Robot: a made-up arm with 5 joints. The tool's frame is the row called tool. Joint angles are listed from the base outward. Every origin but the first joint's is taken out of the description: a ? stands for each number. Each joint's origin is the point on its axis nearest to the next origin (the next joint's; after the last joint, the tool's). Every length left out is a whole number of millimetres.
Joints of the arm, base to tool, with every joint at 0 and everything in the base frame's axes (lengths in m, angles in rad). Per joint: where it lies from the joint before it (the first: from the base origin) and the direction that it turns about. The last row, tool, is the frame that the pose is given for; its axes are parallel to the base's.
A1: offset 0.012 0.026 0.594 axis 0 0 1
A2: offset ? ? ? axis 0 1 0
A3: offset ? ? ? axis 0 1 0
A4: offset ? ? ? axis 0 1 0
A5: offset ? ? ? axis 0 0 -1
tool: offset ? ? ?
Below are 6 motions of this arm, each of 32 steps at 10 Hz.
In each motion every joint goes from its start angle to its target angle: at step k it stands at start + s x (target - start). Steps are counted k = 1, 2, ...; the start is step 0. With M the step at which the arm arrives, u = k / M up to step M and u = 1 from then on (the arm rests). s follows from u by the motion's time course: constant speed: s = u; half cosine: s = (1 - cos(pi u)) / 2; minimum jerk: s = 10 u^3 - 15 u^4 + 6 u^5.
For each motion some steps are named. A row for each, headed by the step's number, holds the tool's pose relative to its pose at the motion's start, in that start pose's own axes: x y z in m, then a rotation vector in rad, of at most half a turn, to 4 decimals.
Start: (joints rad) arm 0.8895 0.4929 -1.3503 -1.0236 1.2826
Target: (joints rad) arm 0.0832 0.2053 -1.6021 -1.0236 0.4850
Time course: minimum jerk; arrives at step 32
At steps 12, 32:
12: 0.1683 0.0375 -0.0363 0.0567 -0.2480 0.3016
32: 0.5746 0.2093 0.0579 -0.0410 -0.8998 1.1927

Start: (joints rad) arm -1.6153 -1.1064 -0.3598 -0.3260 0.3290
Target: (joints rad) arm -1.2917 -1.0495 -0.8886 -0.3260 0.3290
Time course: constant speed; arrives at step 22
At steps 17, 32:
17: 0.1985 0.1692 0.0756 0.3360 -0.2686 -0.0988
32: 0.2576 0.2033 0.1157 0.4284 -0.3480 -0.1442

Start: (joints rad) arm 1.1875 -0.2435 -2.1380 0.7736 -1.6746
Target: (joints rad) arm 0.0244 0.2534 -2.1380 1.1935 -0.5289
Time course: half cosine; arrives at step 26
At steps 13, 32:
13: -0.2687 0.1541 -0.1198 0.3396 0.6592 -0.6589
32: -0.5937 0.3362 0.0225 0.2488 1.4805 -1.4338

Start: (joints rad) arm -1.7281 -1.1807 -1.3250 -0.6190 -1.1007
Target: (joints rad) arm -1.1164 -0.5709 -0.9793 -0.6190 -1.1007
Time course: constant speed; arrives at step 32
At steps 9, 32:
9: -0.0392 0.1580 0.0448 0.2508 0.0982 -0.1706
32: 0.1032 0.4611 0.3356 0.9608 0.1501 -0.5589

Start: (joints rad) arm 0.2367 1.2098 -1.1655 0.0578 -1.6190
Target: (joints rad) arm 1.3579 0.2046 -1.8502 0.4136 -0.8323
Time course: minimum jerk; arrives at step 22
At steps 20, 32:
20: 0.6205 0.1616 0.9496 -0.8560 -0.9479 0.3425
32: 0.6198 0.1688 0.9562 -0.8552 -0.9595 0.3443

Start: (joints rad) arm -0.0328 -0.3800 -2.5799 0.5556 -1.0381
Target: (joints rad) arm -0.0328 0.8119 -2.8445 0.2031 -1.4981
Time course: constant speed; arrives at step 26
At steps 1, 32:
1: -0.0113 0.0184 -0.0220 0.0191 0.0111 0.0177
32: -0.3810 0.6229 -0.2453 0.5534 0.1728 0.4472

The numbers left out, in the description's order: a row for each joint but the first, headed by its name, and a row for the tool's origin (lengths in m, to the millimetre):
A2: 0.011 0.067 0.000
A3: 0.036 0.000 0.183
A4: 0.144 0.000 -0.562
A5: 0.053 0.000 -0.068
tool: -0.004 0.026 0.000

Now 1 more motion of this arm.
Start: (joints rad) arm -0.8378 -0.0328 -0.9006 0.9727 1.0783
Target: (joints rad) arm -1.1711 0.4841 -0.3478 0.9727 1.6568
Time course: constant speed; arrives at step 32
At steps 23, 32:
23: -0.0509 -0.2932 -0.3799 -0.7165 0.3164 -0.6184
32: -0.1486 -0.4315 -0.4449 -1.0270 0.4109 -0.8134

